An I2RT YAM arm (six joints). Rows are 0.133 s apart.
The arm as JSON. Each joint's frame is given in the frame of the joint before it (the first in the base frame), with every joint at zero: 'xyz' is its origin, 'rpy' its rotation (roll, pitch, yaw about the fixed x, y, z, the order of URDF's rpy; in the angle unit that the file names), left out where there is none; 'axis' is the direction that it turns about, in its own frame. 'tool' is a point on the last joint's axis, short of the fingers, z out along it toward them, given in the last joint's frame.
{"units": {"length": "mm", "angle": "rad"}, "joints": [
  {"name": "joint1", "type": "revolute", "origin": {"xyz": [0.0, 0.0, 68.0]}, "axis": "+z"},
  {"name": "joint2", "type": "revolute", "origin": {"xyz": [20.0, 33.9, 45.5]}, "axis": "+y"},
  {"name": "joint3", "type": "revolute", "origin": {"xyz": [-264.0, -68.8, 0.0]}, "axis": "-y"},
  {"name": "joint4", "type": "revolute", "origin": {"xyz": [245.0, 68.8, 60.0]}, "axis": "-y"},
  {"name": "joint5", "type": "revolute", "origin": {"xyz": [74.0, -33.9, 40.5]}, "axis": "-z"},
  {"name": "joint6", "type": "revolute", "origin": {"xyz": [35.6, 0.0, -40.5]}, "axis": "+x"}
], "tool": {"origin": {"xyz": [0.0, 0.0, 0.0], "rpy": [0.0, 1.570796, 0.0]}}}
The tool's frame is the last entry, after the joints.
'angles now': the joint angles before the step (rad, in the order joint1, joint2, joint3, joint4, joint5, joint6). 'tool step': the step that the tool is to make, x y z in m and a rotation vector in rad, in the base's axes. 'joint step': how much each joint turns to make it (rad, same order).
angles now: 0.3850, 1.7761, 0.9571, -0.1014, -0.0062, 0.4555
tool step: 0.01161, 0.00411, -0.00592, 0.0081, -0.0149, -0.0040
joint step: -0.0015, 0.0523, 0.0338, 0.0354, 0.0000, 0.0031
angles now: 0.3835, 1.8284, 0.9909, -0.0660, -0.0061, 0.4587
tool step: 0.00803, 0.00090, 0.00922, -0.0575, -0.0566, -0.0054
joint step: 0.0000, 0.0018, 0.0353, -0.0015, 0.0612, -0.0428
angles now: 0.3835, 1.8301, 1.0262, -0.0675, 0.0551, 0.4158
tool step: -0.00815, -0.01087, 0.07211, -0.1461, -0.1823, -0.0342
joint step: -0.0031, -0.1808, 0.0551, -0.1040, 0.1685, -0.1195
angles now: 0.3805, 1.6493, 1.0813, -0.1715, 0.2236, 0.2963
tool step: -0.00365, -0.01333, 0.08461, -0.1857, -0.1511, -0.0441
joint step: -0.0154, -0.1075, 0.1852, -0.1687, 0.1657, -0.1672
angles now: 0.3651, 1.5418, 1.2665, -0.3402, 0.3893, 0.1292
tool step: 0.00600, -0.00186, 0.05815, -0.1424, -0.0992, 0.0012
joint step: -0.0031, 0.0104, 0.1996, -0.0801, 0.0861, -0.1595
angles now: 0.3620, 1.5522, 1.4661, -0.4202, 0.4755, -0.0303
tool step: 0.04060, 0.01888, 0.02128, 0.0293, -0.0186, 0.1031
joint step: 0.0000, 0.1731, 0.2587, -0.0444, -0.1009, -0.0326
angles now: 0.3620, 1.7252, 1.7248, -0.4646, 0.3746, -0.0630
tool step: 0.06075, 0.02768, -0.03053, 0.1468, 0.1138, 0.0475
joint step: 0.0000, 0.2808, 0.2837, -0.0997, -0.1288, 0.1379
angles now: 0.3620, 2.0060, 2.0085, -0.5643, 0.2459, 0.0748
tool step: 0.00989, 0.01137, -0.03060, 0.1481, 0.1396, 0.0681
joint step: 0.0031, 0.0665, 0.0120, -0.0431, -0.1613, 0.1182
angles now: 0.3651, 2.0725, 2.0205, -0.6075, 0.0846, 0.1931
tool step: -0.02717, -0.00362, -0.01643, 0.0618, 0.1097, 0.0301
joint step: 0.0077, -0.1011, -0.1855, 0.0016, -0.0798, 0.0598
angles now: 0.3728, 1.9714, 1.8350, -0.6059, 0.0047, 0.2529
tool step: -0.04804, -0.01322, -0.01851, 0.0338, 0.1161, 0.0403
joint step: 0.0061, -0.1733, -0.2741, 0.0061, -0.0767, 0.0278
